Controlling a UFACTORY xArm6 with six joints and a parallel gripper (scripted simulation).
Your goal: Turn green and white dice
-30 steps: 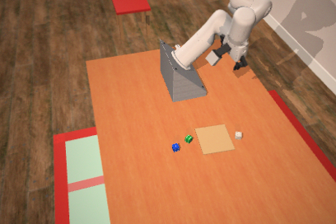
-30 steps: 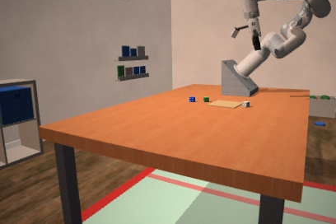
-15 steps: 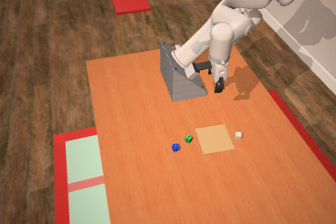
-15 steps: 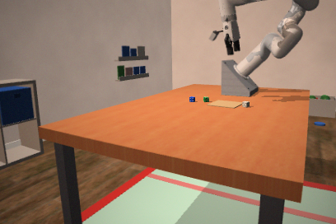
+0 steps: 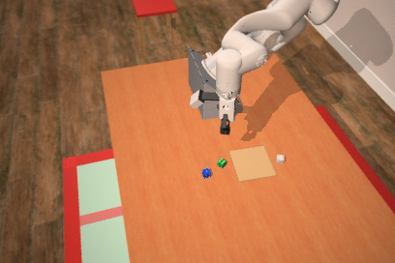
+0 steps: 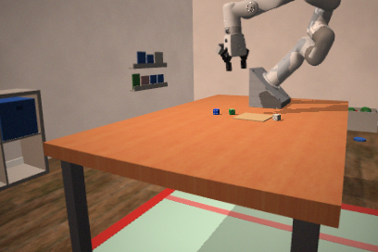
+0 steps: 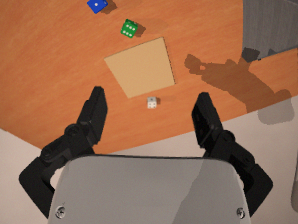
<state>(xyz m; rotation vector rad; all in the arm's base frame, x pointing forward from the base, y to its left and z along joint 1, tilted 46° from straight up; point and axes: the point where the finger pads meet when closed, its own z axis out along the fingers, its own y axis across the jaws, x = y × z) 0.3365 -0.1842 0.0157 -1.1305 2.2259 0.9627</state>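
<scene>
Now: hand 4 cm short of the blue die, 9 cm to the left of it and 20 cm above it. From my hand the other things lie so: tan mat: 6 cm ahead, 9 cm to the left, 21 cm below; green die: 2 cm ahead, 2 cm to the right, 20 cm below; white die: 9 cm ahead, 19 cm to the left, 20 cm below.
</scene>
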